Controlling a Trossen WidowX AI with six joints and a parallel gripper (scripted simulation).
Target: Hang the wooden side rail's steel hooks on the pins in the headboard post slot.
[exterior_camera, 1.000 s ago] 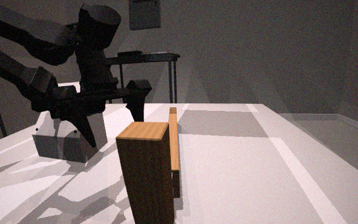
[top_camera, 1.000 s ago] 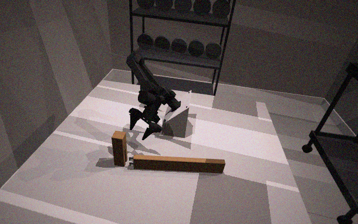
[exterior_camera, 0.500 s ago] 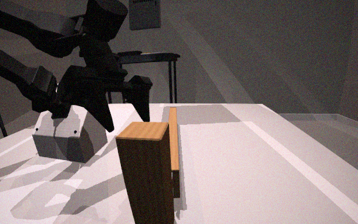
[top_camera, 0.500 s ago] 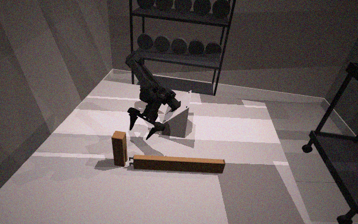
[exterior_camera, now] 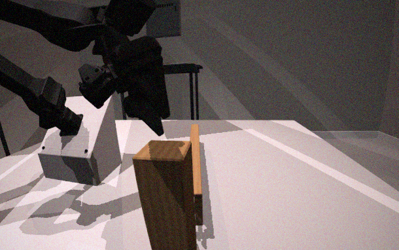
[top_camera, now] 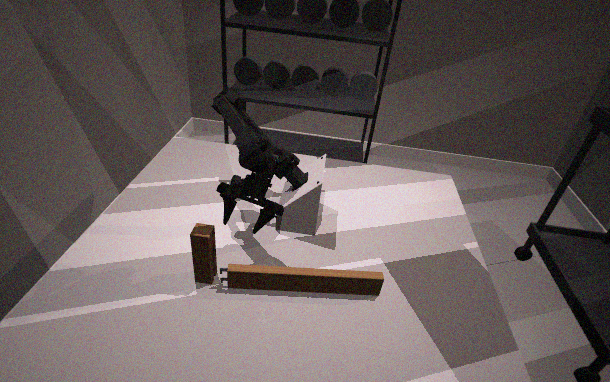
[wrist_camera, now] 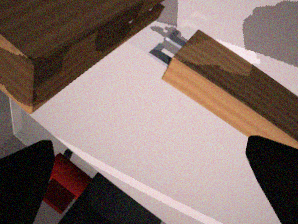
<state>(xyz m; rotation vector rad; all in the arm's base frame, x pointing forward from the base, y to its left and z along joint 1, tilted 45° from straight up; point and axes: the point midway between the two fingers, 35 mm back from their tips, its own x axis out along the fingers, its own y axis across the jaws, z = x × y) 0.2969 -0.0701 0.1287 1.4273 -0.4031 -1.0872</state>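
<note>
My gripper tip is 20 mm short of the headboard post, 90 mm to the left of it and 90 mm above it.
</note>
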